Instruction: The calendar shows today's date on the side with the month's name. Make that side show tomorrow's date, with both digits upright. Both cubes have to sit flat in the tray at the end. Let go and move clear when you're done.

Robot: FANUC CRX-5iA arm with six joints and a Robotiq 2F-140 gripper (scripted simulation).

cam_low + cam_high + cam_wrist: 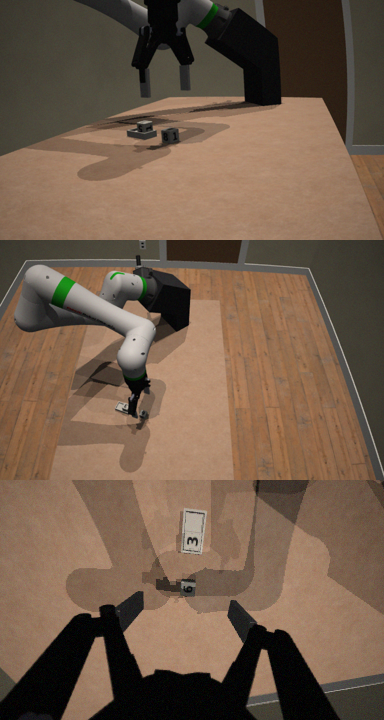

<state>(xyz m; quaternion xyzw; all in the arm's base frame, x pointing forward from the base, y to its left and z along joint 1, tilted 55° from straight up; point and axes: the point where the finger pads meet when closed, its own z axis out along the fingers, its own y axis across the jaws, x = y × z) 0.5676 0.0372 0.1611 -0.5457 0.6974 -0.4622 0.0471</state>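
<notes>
The grey number cube is 120 mm below my hand. The rest, counted from my hand: grey calendar tray: 120 mm below, 100 mm to the right, 50 mm behind.
</notes>
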